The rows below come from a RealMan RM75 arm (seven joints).
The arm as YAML. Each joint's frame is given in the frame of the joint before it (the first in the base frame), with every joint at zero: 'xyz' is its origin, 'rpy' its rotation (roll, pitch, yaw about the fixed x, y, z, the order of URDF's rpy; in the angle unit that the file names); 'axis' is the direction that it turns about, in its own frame. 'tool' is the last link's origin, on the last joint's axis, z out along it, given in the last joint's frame.
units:
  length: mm
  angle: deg
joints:
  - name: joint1
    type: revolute
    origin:
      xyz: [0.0, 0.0, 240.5]
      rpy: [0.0, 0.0, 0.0]
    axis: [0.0, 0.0, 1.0]
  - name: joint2
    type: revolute
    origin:
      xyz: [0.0, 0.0, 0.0]
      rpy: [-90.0, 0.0, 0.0]
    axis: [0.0, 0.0, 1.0]
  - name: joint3
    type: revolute
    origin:
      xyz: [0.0, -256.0, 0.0]
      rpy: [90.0, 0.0, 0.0]
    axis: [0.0, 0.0, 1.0]
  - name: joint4
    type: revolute
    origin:
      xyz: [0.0, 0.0, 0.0]
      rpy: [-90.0, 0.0, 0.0]
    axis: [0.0, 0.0, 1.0]
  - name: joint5
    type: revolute
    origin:
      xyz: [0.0, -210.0, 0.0]
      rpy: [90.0, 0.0, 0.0]
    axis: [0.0, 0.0, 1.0]
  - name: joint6
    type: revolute
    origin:
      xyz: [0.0, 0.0, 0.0]
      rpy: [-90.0, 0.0, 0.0]
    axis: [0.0, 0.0, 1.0]
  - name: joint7
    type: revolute
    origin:
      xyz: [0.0, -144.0, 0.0]
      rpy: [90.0, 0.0, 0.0]
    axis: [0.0, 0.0, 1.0]
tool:
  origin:
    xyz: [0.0, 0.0, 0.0]
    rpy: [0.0, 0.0, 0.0]
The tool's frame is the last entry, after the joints.
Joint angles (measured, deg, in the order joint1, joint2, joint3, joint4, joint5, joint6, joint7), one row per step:
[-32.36, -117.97, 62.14, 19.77, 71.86, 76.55, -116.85]
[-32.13, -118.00, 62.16, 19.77, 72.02, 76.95, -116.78]
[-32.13, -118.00, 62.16, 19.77, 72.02, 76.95, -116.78]
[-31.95, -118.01, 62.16, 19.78, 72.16, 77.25, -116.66]
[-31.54, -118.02, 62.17, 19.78, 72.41, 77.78, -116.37]
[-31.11, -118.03, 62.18, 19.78, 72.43, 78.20, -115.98]
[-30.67, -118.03, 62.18, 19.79, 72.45, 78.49, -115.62]
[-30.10, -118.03, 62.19, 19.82, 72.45, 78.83, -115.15]
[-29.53, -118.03, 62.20, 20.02, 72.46, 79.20, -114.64]
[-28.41, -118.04, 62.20, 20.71, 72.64, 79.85, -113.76]
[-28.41, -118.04, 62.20, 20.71, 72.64, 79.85, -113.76]
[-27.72, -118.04, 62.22, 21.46, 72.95, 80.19, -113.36]
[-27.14, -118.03, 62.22, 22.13, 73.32, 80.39, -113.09]
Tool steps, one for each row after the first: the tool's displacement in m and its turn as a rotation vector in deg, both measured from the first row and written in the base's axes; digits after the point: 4 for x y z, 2 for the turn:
[-0.0006, -0.0019, -0.0004, -0.21, -0.09, -0.18]
[-0.0006, -0.0019, -0.0004, -0.21, -0.09, -0.18]
[-0.0012, -0.0033, -0.0006, -0.32, -0.10, -0.35]
[-0.0028, -0.0063, -0.0009, -0.48, -0.08, -0.60]
[-0.0046, -0.0088, -0.0008, -0.41, -0.10, -0.75]
[-0.0066, -0.0111, -0.0007, -0.30, -0.07, -0.77]
[-0.0093, -0.0140, -0.0005, -0.12, -0.01, -0.78]
[-0.0114, -0.0166, 0.0001, 0.18, 0.09, -0.97]
[-0.0151, -0.0212, 0.0017, 0.78, 0.44, -1.49]
[-0.0151, -0.0212, 0.0017, 0.78, 0.44, -1.49]
[-0.0167, -0.0236, 0.0031, 1.14, 0.84, -1.99]
[-0.0183, -0.0255, 0.0042, 1.38, 1.28, -2.36]

